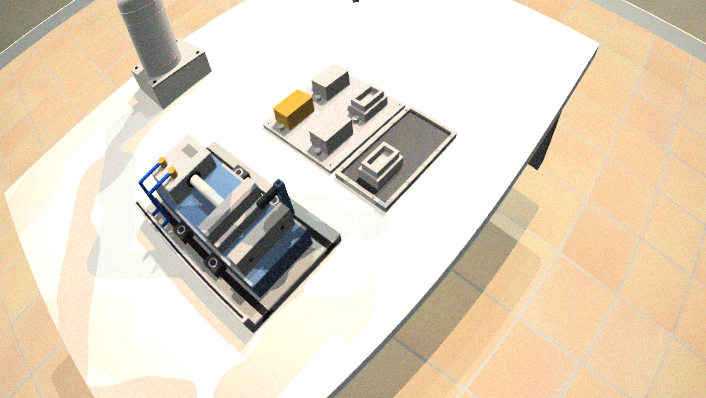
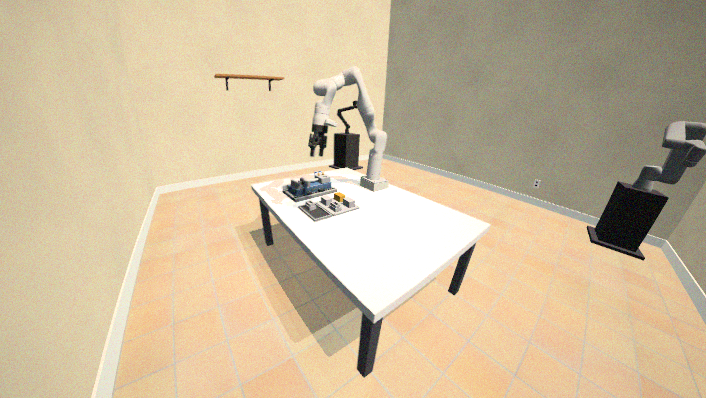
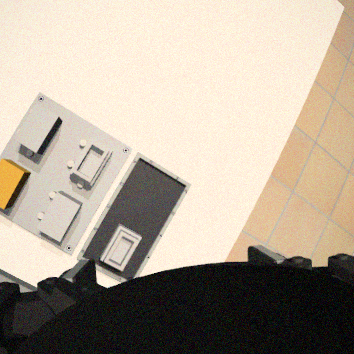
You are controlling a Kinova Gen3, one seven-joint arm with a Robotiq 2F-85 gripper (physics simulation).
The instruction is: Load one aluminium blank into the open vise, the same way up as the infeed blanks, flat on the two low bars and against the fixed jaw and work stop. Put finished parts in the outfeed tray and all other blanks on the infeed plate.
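Frame: origin at the arm's base, x right, y ahead, z up, level; centimetres.
Seen in the pictures: gripper, fingertip midpoint: [image 2: 316, 156]; arm's base at its link origin: [image 1: 163, 64] [image 2: 372, 177].
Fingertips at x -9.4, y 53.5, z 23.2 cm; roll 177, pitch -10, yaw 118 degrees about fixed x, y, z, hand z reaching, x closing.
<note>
Pixels of each thing's top centre, then the offset from my fingertips to it. "pt": a spot on its surface instead.
- vise at its top centre: [image 1: 208, 193] [image 2: 309, 177] dy -13.0, dx +27.0, dz -19.7 cm
- infeed plate at its top centre: [image 3: 52, 173] [image 1: 333, 112] [image 2: 337, 204] dy -13.1, dx -0.1, dz -28.8 cm
- yellow block at its top centre: [image 1: 292, 102] [image 2: 339, 194] dy -18.5, dx +4.0, dz -25.2 cm
- stepped grey part with an open pocket, top centre: [image 3: 90, 160] [image 1: 367, 94] [image 2: 335, 203] dy -8.5, dx -4.1, dz -25.3 cm
- similar pocketed part at its top centre: [image 1: 380, 156] [image 3: 121, 250] [image 2: 310, 202] dy +0.8, dx +5.9, dz -25.5 cm
- blue post with a black rod, surface spot: [image 1: 270, 195] pt dy -5.2, dx +22.1, dz -20.1 cm
My gripper [image 2: 317, 152] [image 3: 172, 270] is open and empty, high above the table near the vise. The vise [image 2: 311, 186] is open; no blank shows between its moving jaw [image 1: 232, 212] and fixed jaw [image 1: 265, 235]. On the infeed plate [image 1: 325, 114] [image 3: 52, 167] are two plain grey blocks, one at the back [image 1: 330, 82] [image 3: 40, 132] and one nearer the vise [image 1: 331, 135] [image 3: 61, 217], a yellow block [image 1: 293, 109] [image 3: 12, 184] and a stepped grey part with an open pocket [image 1: 368, 103] [image 3: 91, 165]. A similar pocketed part [image 1: 381, 165] [image 3: 121, 248] sits in the outfeed tray [image 1: 417, 140] [image 3: 150, 200].
A blue post with a black rod [image 1: 270, 195] rises beside the vise jaws. Blue pipes with orange caps [image 1: 162, 162] stand up at its other end. The arm's base [image 1: 172, 75] [image 2: 374, 183] is on the table. The plate and tray lie side by side. Two black pedestals [image 2: 346, 150] [image 2: 631, 215] carry other arms.
</note>
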